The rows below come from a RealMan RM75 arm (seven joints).
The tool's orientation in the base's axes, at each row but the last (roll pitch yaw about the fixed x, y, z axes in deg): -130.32 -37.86 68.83; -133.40 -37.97 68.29; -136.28 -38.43 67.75; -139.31 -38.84 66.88; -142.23 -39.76 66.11; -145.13 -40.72 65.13; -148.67 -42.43 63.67; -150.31 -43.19 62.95; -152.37 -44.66 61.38
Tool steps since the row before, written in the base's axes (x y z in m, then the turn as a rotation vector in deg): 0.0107 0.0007 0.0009 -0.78 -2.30 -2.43; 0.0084 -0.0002 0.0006 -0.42 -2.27 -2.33; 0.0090 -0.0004 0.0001 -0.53 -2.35 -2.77; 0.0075 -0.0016 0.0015 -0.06 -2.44 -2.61; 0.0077 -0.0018 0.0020 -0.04 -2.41 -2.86; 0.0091 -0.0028 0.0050 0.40 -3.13 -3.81; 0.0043 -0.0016 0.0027 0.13 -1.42 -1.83; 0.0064 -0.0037 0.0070 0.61 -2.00 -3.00; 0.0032 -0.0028 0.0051 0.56 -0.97 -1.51
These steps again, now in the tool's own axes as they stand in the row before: 0.0041 0.0079 -0.0061 -3.41 0.39 0.20; 0.0027 0.0064 -0.0048 -3.22 0.63 -0.02; 0.0024 0.0074 -0.0046 -3.58 0.77 0.23; 0.0021 0.0055 -0.0051 -3.40 1.08 -0.13; 0.0024 0.0058 -0.0052 -3.54 1.22 0.04; 0.0042 0.0061 -0.0078 -4.51 2.03 -0.02; 0.0022 0.0030 -0.0038 -2.13 0.91 0.07; 0.0045 0.0038 -0.0083 -3.15 1.84 0.29; 0.0029 0.0017 -0.0057 -1.48 1.16 0.14
